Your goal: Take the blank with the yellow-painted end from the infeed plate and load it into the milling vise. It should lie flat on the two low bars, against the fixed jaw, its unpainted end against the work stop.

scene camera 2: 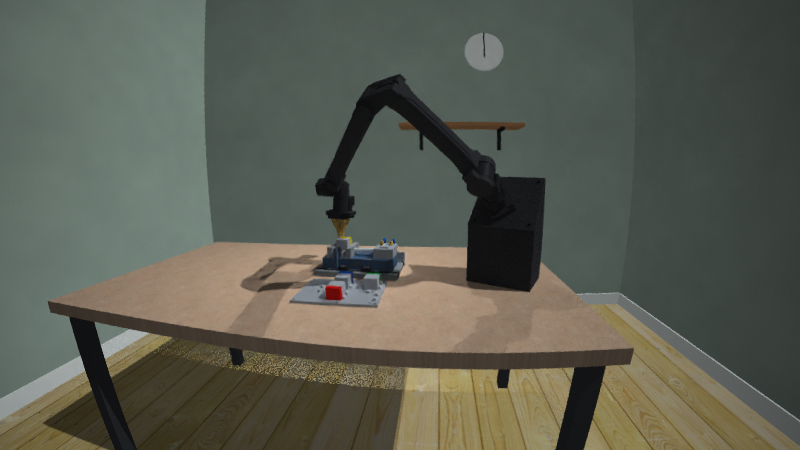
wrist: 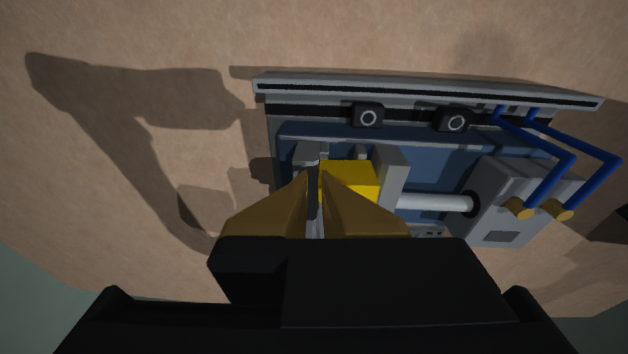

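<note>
The blank with the yellow-painted end (scene camera 2: 344, 244) (wrist: 349, 171) is in the milling vise (scene camera 2: 363, 261) (wrist: 425, 167), between the fixed jaw (wrist: 306, 152) and the moving jaw (wrist: 391, 175). Its yellow end points away from the scene camera. The wrist view shows the ends of the two low bars (wrist: 324, 148) (wrist: 360, 151) beyond it. The fingers hide the rest of the blank, so its seating and its contact with the work stop cannot be told. My gripper (scene camera 2: 341, 236) (wrist: 314, 177) is shut and empty, pointing down, its tips at the blank's top, near its fixed-jaw side.
The infeed plate (scene camera 2: 303, 300) lies on the table (scene camera 2: 447, 324) on the scene camera's side of the vise, with red (scene camera 2: 333, 292), blue (scene camera 2: 346, 275) and green (scene camera 2: 375, 275) ended blanks. Two blue hoses (wrist: 547, 181) rise from the vise's cylinder block (wrist: 505, 220).
</note>
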